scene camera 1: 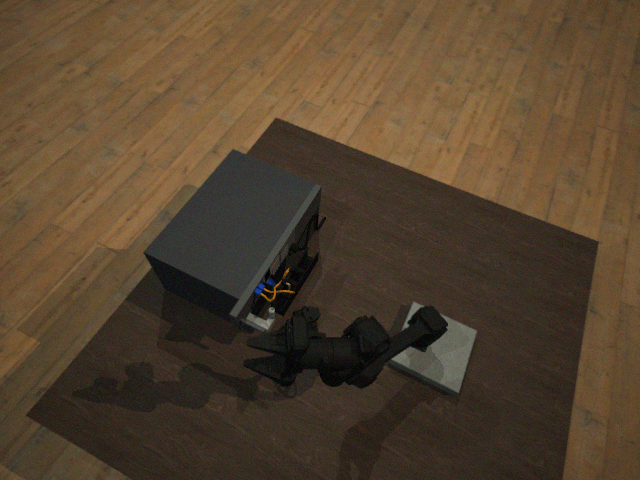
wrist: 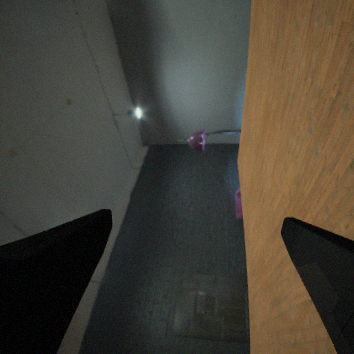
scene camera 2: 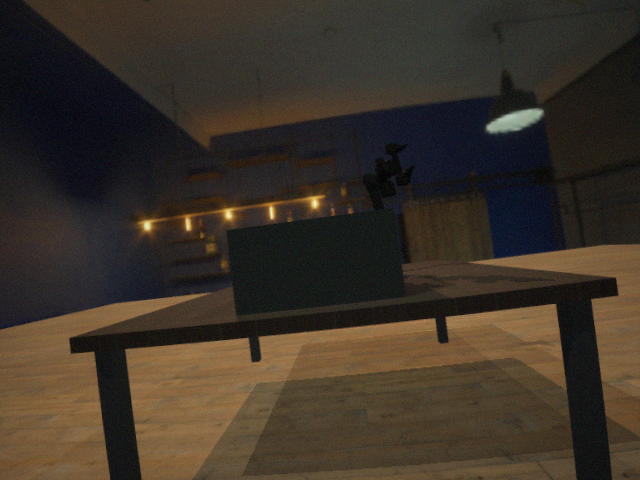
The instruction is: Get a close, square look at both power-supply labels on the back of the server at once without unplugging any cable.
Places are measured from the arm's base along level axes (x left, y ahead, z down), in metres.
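Pixels of known places: gripper, fingertip midpoint: [scene camera 1: 245,353] [wrist: 198,222] [scene camera 2: 410,154]; arm's base at its link origin: [scene camera 1: 417,338].
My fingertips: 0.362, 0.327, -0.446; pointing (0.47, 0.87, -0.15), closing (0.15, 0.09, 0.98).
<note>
Ahead of a thing's pixels: the offset from my fingertips to its top centre, as dx, dy, dz. "pt": to the spot under its first point.
A dark grey server box [scene camera 1: 232,222] [scene camera 2: 315,263] stands on the table. Its open rear side faces the arm's side of the table in scene camera 1. Orange cables @(pt -0.235, +0.060, +0.236) [scene camera 1: 279,290] with blue plugs @(-0.237, +0.122, +0.262) [scene camera 1: 260,289] come out near the rear's lower corner, and black cables @(pt -0.509, +0.100, +0.348) [scene camera 1: 309,229] show farther up. The power-supply labels cannot be made out in scene camera 1 and do not show in the wrist view. My gripper [scene camera 1: 247,353] [scene camera 2: 410,156] [wrist: 198,222] is open and empty, raised above the table beside the server's near rear corner, its fingers pointing past the server.
A small pale piece @(pt -0.165, +0.093, +0.333) [scene camera 1: 257,322] with a knob lies at the server's rear corner. A grey slab [scene camera 1: 454,356] lies under the arm's base end. The dark table [scene camera 1: 413,248] [scene camera 2: 341,316] has its edges in view. The wrist view shows walls, wooden floor [wrist: 300,125] and a pink lamp [wrist: 198,140].
</note>
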